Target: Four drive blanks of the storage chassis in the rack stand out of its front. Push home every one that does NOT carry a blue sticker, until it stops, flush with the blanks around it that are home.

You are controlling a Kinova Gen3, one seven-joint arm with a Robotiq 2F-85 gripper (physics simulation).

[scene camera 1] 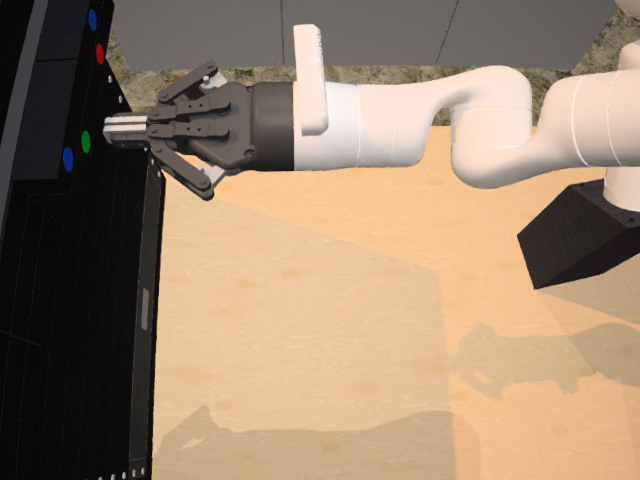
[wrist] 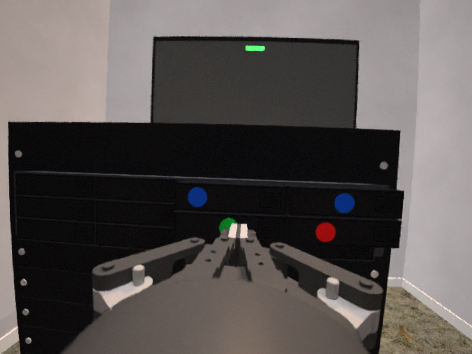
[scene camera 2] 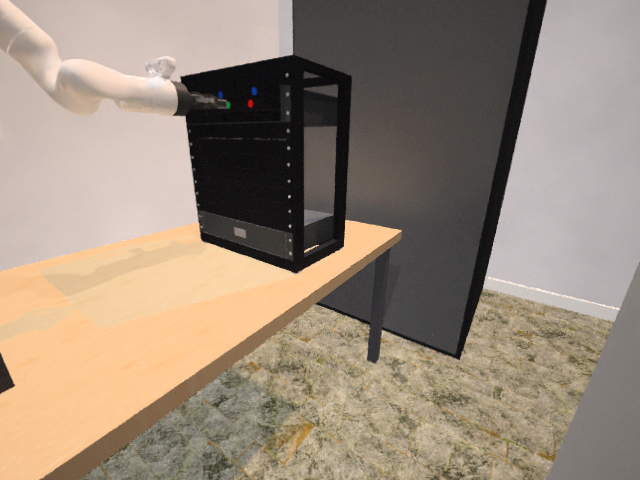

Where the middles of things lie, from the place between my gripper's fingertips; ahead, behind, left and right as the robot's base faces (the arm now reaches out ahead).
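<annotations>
The green-stickered blank (wrist: 269, 229) is 20 mm to the left of my hand and 80 mm ahead of it, and going by their middles, it's the nearest to my hand of the things named here. Then there's the red-stickered blank (wrist: 300, 230), which sits 80 mm ahead of my hand as well, but 90 mm to the right of it.
</annotations>
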